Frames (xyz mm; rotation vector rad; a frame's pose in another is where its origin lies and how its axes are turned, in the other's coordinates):
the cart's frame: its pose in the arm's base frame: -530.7 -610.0 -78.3 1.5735 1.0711 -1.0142
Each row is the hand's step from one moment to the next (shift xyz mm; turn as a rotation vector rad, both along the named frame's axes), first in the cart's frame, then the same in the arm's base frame.
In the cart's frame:
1: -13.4 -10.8 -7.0 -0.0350 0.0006 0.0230
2: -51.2 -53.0 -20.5 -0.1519 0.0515 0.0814
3: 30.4 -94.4 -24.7 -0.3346 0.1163 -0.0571
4: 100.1 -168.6 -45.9 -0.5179 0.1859 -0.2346
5: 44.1 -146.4 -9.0 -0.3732 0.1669 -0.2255
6: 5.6 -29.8 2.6 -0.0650 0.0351 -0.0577
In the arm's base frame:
1: -13.1 6.3 11.5 -0.0117 -0.0284 0.0285
2: -62.2 20.2 39.8 -0.0021 -0.1137 0.1393
3: -78.8 45.2 -46.7 0.0263 -0.0215 0.3572
4: -128.1 90.3 -126.5 0.0637 0.1076 0.5850
5: -126.6 41.2 -75.7 0.0840 0.1267 0.4414
6: -27.2 3.5 -13.2 0.0226 0.0389 0.0822

